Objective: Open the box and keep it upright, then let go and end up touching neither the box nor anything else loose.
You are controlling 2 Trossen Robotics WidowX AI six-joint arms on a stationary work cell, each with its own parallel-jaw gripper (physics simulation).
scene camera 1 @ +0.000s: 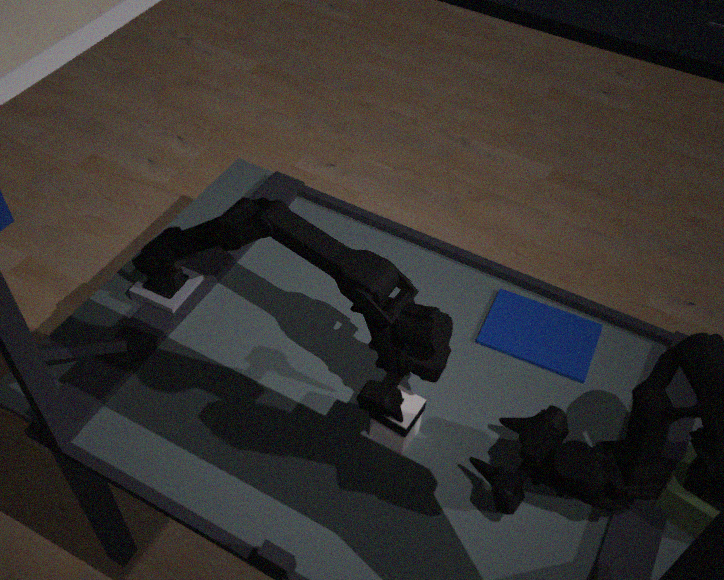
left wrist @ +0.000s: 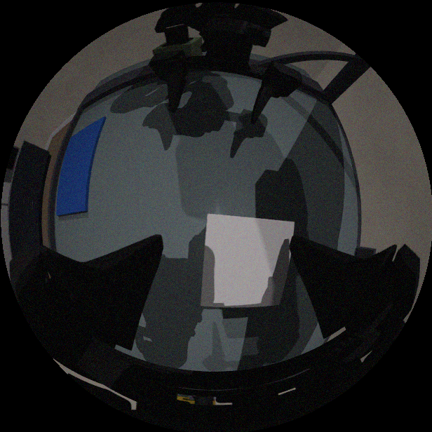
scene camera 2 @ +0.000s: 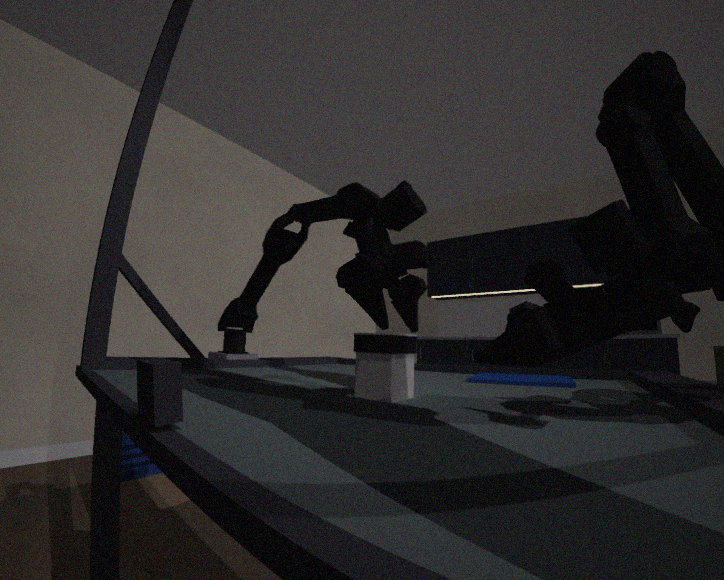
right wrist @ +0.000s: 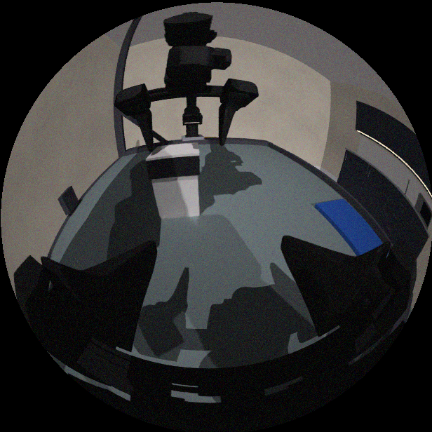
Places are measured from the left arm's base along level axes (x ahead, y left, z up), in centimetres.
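Pixels of known places: left gripper, fingertip midpoint: (scene camera 1: 412, 399) (scene camera 2: 401, 330); right gripper, fingertip midpoint: (scene camera 1: 485, 439) (scene camera 2: 490, 357); left arm's base, origin of the base link: (scene camera 1: 166, 282) (scene camera 2: 233, 353); right arm's base, origin of the base link: (scene camera 1: 711, 485).
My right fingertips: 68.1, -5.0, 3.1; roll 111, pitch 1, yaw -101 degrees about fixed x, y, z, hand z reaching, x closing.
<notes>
For each thing: its top centre in the pictures, then the offset to it from my right fingertips, as dx, dy, dz.
- small box, middle of its top: (scene camera 2: 385, 334) (scene camera 1: 398, 404) -14.9, -2.4, +2.9
- flat blue panel, middle of its top: (scene camera 1: 540, 332) (scene camera 2: 520, 377) +0.9, +30.6, -5.7
The small box (scene camera 1: 389, 433) (scene camera 2: 384, 377) (left wrist: 245, 260) (right wrist: 176, 197) stands upright on the table, with a whitish body, a black band near the top and a pale flat lid top. The lid sits on it, closed. My left gripper (scene camera 2: 401, 329) (left wrist: 229, 242) (right wrist: 185, 146) is open and points down, its fingertips close above the lid; whether they touch it I cannot tell. My right gripper (scene camera 1: 486, 440) (left wrist: 211, 114) (right wrist: 220, 245) is open and empty, low over the table to the right of the box in scene camera 1, apart from the box, its fingers toward it.
A flat blue panel (scene camera 1: 537, 335) (scene camera 2: 520, 380) (left wrist: 80, 172) (right wrist: 350, 225) lies on the table behind the right gripper in scene camera 1. A raised rail (scene camera 1: 423, 241) edges the table. A dark frame post (scene camera 1: 90, 501) (scene camera 2: 129, 175) stands at the left.
</notes>
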